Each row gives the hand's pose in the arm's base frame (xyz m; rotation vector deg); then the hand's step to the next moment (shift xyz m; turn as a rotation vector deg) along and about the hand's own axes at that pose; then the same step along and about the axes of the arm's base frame.
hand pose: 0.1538 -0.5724 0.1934 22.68 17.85 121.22
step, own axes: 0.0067 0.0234 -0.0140 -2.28 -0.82 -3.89
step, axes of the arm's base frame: -0.0268 -0.0079 -0.0031 0.26 -1.75 -4.23
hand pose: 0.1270 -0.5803 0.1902 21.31 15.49 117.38
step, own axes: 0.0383 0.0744 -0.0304 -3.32 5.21 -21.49
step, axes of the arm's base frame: -0.0889 -0.0032 0.0029 -10.67 -6.18 -18.65
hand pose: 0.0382 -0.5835 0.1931 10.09 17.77 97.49
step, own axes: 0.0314 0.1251 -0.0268 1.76 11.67 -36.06
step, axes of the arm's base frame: -0.1308 0.0119 0.0106 -21.80 -3.52 -30.85
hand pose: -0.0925 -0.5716 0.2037 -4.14 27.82 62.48
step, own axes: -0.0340 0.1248 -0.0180 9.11 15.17 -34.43
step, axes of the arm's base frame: -0.1265 0.0252 0.0202 -21.56 4.71 -31.81
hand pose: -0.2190 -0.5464 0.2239 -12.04 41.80 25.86
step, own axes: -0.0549 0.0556 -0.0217 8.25 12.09 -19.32
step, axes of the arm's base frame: -0.0748 0.0241 0.0200 -11.71 6.82 -20.10
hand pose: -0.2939 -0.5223 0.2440 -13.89 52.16 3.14
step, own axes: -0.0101 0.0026 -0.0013 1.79 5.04 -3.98
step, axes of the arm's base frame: -0.0076 0.0028 0.0067 -2.74 3.88 -4.68
